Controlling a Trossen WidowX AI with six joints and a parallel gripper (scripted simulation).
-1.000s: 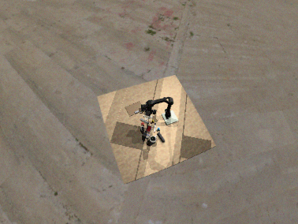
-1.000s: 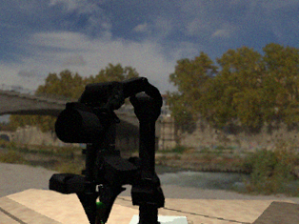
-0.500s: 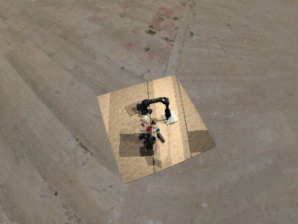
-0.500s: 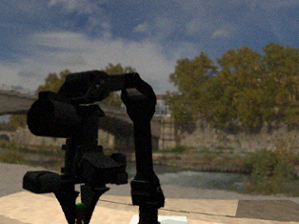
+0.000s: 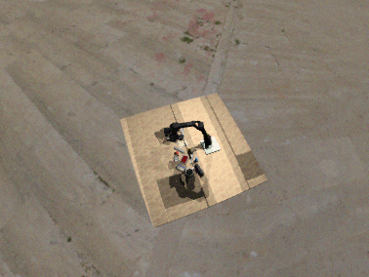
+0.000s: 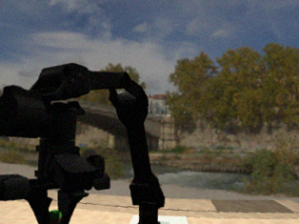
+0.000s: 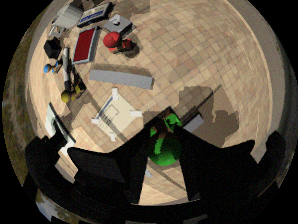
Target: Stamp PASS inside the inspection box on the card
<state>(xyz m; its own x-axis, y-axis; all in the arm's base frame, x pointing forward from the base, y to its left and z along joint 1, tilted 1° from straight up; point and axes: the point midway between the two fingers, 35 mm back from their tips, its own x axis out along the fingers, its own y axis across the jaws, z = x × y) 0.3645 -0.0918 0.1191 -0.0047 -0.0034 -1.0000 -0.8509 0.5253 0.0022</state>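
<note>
My gripper tip is 4 cm past the grey flat bar, 9 cm to the right of it and 9 cm above it. The rest, counted from my gripper tip: red-topped stamp 1 cm ahead, 13 cm to the left, 8 cm below; then pale sheet 10 cm behind, 3 cm to the left, 10 cm below; then green-topped stamp right at my gripper tip.
</note>
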